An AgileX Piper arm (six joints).
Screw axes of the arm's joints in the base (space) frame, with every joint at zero. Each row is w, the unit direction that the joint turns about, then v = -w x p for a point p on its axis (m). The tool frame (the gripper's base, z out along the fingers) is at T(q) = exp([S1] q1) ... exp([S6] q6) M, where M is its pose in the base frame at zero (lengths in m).
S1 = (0, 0, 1, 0.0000, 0.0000, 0.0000)
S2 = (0, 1, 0, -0.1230, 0.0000, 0.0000)
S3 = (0, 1, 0, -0.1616, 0.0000, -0.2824)
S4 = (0.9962, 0, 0.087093, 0.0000, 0.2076, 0.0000)
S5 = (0, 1, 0, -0.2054, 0.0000, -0.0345)
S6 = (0.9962, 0, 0.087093, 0.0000, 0.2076, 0.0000)
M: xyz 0.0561 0.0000 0.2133 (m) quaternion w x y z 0.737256 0 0.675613 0
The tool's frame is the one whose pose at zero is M.
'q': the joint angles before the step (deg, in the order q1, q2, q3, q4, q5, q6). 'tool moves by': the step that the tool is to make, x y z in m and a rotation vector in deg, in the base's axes. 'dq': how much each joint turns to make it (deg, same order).
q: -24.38 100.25 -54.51 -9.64 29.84 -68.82
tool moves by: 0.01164 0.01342 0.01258 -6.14 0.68 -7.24
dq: 5.70 -0.25 -2.43 -16.65 5.35 23.91
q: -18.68 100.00 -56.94 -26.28 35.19 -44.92
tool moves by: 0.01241 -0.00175 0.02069 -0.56 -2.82 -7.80
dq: 1.08 0.05 -5.19 -1.32 5.22 8.55
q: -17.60 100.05 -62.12 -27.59 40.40 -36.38
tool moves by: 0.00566 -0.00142 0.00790 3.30 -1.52 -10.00
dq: 0.00 0.95 -3.72 2.99 5.00 7.26
